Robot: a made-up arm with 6 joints.
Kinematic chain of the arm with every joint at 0, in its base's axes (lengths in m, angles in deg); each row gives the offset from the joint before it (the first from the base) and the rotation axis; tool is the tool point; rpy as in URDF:
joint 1: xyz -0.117 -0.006 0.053 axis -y
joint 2: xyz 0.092 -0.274 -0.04 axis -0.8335 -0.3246 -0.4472
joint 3: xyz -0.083 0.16 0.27 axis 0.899 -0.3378 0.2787
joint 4: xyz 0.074 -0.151 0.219 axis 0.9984 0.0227 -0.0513
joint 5: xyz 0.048 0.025 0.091 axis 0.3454 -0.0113 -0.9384
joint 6: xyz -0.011 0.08 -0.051 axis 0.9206 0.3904 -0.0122
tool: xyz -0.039 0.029 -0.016 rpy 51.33 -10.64 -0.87
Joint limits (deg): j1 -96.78..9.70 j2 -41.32..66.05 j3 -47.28..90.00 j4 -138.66..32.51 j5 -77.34..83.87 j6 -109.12..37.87
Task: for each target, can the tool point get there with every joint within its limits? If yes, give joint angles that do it. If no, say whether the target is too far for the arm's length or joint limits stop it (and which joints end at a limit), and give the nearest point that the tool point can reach.
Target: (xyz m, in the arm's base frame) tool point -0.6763 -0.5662 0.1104
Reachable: no: joint limits stop it (at a limit: joint 1, joint 4, joint 6) | nearest point -0.1676 -0.3447 0.3228 | short by 0.594 m
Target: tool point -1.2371 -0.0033 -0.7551
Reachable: no: too far | nearest point -0.1136 0.1573 -0.2663 | short by 1.236 m
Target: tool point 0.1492 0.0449 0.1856
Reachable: yes | joints -65.44 49.53 -1.93 -125.44 -47.64 -39.75
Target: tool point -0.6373 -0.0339 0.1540
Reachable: no: joint limits stop it (at a limit: joint 1, joint 4, joint 6) | nearest point -0.2284 -0.0282 0.2698 | short by 0.425 m
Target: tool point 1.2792 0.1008 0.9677
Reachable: no: too far | nearest point 0.4327 -0.1479 0.4131 | short by 1.042 m
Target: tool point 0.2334 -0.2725 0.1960
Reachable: yes | joints -60.95 -2.92 41.61 -23.75 -8.00 3.66
